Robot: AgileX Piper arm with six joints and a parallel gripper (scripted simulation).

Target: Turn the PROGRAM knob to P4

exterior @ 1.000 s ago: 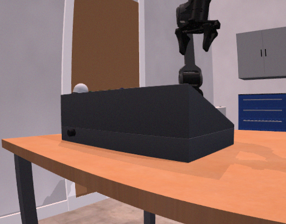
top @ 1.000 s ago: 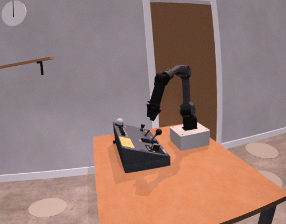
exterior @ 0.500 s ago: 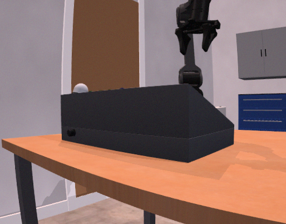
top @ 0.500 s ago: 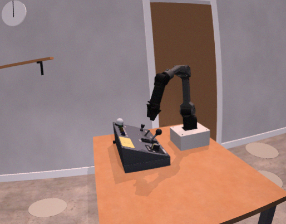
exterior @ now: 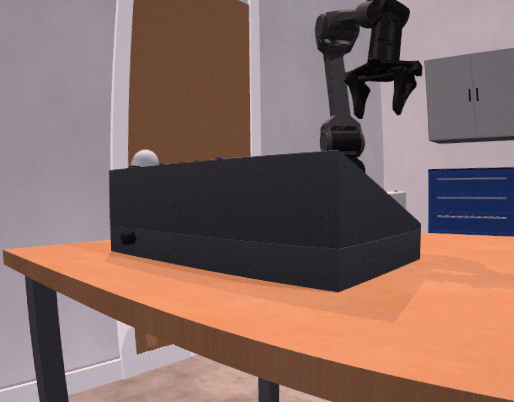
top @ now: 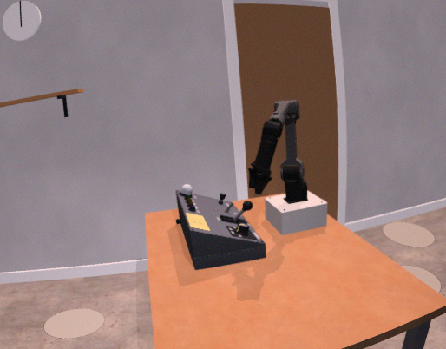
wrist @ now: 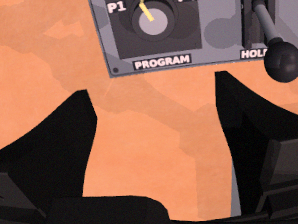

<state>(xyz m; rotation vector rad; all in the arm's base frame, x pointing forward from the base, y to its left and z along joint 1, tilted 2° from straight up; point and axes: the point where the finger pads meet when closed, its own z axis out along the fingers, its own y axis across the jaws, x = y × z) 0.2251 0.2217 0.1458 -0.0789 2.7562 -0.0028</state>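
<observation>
Now: hand 14 cm above the program knob, 6 cm short of it and 1 cm to the right of it. From my hand the other things lie so: dark console (17 cm to the right, 16 cm below, 9 cm ahead); then check toggle (24 cm to the right, 14 cm below, 6 cm ahead); then black ball-topped lever (13 cm below, 12 cm to the right, 3 cm ahead).
</observation>
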